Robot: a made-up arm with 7 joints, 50 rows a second.
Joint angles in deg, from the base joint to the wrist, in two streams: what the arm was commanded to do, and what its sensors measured. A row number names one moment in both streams.
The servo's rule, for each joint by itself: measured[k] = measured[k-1] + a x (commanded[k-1-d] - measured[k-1]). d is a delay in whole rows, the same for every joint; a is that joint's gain. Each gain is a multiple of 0.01, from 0.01 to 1. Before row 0 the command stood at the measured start. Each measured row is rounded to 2 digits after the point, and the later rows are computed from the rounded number. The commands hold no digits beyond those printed.
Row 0, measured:
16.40 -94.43 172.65 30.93 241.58 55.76 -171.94
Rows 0 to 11, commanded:
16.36 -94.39 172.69 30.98 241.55 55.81 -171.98
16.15 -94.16 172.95 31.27 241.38 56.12 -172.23
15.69 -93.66 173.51 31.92 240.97 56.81 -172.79
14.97 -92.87 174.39 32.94 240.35 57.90 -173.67
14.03 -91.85 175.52 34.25 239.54 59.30 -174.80
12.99 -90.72 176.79 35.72 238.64 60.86 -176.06
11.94 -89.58 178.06 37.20 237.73 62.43 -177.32
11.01 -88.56 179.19 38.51 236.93 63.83 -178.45
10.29 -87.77 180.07 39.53 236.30 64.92 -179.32
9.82 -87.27 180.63 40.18 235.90 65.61 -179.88
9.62 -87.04 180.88 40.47 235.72 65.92 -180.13
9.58 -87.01 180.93 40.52 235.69 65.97 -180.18
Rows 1 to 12, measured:
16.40 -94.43 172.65 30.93 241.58 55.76 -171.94
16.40 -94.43 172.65 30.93 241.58 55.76 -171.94
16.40 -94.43 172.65 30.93 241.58 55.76 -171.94
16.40 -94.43 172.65 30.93 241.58 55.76 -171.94
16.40 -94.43 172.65 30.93 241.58 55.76 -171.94
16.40 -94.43 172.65 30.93 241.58 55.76 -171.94
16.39 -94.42 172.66 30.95 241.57 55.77 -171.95
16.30 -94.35 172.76 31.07 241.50 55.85 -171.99
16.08 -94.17 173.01 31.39 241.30 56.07 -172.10
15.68 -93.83 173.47 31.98 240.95 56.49 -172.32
15.09 -93.32 174.15 32.84 240.43 57.14 -172.67
14.33 -92.64 175.02 33.93 239.77 58.00 -173.14
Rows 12 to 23, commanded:
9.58 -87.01 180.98 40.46 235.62 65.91 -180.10
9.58 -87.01 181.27 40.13 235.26 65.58 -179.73
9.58 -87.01 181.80 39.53 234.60 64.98 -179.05
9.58 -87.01 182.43 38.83 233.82 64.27 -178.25
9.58 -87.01 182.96 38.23 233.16 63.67 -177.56
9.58 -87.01 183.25 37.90 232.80 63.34 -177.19
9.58 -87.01 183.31 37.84 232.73 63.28 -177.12
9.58 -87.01 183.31 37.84 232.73 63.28 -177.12
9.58 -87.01 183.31 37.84 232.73 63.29 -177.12
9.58 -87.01 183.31 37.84 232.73 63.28 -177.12
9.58 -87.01 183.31 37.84 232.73 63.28 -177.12
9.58 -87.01 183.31 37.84 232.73 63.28 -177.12
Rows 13 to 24, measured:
13.47 -91.84 176.02 35.17 239.02 59.02 -173.73
12.58 -90.99 177.07 36.44 238.25 60.13 -174.39
11.76 -90.15 178.06 37.61 237.53 61.23 -175.08
11.06 -89.40 178.91 38.59 236.93 62.24 -175.75
10.54 -88.79 179.56 39.30 236.48 63.09 -176.36
10.19 -88.33 180.01 39.76 236.19 63.75 -176.89
9.97 -87.99 180.33 40.03 235.98 64.25 -177.34
9.83 -87.74 180.64 40.07 235.71 64.56 -177.67
9.74 -87.55 181.02 39.86 235.30 64.66 -177.86
9.68 -87.41 181.49 39.47 234.75 64.57 -177.91
9.64 -87.31 181.98 39.00 234.16 64.36 -177.86
9.62 -87.23 182.40 38.58 233.66 64.13 -177.77

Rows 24 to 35, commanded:
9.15 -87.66 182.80 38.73 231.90 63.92 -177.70
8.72 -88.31 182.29 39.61 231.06 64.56 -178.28
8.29 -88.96 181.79 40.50 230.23 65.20 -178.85
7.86 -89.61 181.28 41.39 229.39 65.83 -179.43
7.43 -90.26 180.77 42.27 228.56 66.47 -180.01
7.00 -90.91 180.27 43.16 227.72 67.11 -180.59
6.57 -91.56 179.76 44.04 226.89 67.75 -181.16
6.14 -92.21 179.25 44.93 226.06 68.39 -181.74
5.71 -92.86 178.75 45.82 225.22 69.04 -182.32
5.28 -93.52 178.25 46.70 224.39 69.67 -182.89
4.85 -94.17 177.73 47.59 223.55 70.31 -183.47
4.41 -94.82 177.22 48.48 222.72 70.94 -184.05
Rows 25 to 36, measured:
9.61 -87.17 182.70 38.30 233.32 63.93 -177.68
9.60 -87.13 182.90 38.13 233.10 63.78 -177.60
9.59 -87.10 183.04 38.02 232.96 63.67 -177.53
9.59 -87.08 183.13 37.95 232.87 63.58 -177.47
9.59 -87.06 183.19 37.91 232.82 63.51 -177.42
9.59 -87.05 183.23 37.88 232.79 63.46 -177.38
9.43 -87.21 183.09 38.20 232.46 63.57 -177.42
9.17 -87.50 182.83 38.74 231.94 63.80 -177.54
8.85 -87.88 182.49 39.41 231.31 64.12 -177.72
8.49 -88.33 182.09 40.16 230.60 64.51 -177.96
8.11 -88.83 181.65 40.96 229.85 64.96 -178.25
7.71 -89.37 181.19 41.80 229.06 65.45 -178.58

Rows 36 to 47, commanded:
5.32 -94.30 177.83 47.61 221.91 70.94 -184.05
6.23 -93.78 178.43 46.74 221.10 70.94 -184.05
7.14 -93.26 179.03 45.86 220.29 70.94 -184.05
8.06 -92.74 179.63 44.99 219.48 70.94 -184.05
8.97 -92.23 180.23 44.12 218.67 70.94 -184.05
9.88 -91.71 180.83 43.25 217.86 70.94 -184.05
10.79 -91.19 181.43 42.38 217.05 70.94 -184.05
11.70 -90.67 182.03 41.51 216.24 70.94 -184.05
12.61 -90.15 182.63 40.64 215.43 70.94 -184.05
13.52 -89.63 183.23 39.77 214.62 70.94 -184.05
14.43 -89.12 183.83 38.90 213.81 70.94 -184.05
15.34 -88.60 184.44 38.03 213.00 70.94 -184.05
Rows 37 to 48, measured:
7.30 -89.94 180.72 42.65 228.26 65.98 -178.94
6.88 -90.53 180.23 43.52 227.45 66.53 -179.33
6.46 -91.14 179.74 44.39 226.62 67.11 -179.75
6.04 -91.76 179.25 45.27 225.79 67.70 -180.19
5.61 -92.39 178.75 46.15 224.96 68.30 -180.65
5.18 -93.02 178.25 47.04 224.13 68.91 -181.13
5.23 -93.35 178.11 47.26 223.31 69.38 -181.54
5.59 -93.46 178.22 47.06 222.49 69.74 -181.89
6.15 -93.41 178.49 46.60 221.68 70.02 -182.19
6.84 -93.24 178.87 45.99 220.87 70.23 -182.45
7.61 -92.98 179.32 45.28 220.06 70.39 -182.67
8.43 -92.65 179.82 44.51 219.25 70.52 -182.86

